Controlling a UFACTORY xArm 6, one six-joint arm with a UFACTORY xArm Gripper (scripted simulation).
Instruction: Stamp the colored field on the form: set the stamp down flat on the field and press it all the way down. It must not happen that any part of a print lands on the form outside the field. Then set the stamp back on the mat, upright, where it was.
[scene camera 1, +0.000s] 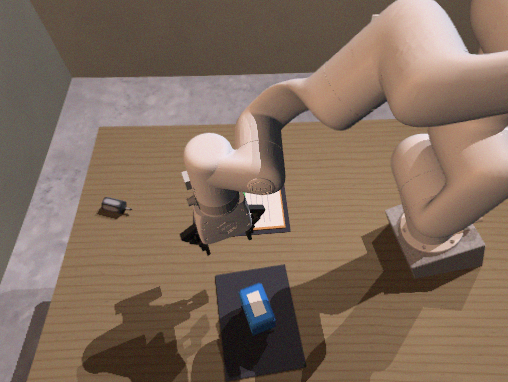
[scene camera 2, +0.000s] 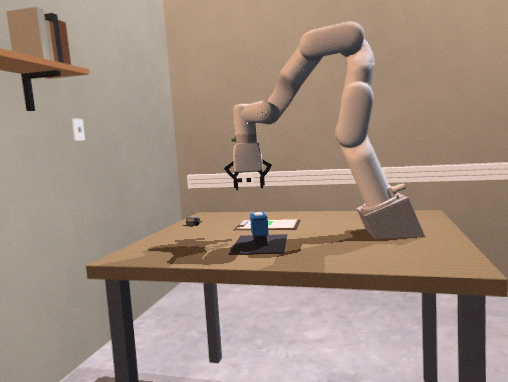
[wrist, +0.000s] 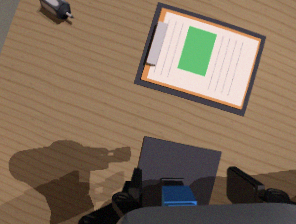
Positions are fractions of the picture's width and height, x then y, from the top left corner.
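My gripper is visible in scene camera 1 (0.45, 0.63) and scene camera 2 (0.49, 0.49), and likewise in the wrist view (0.62, 0.81).
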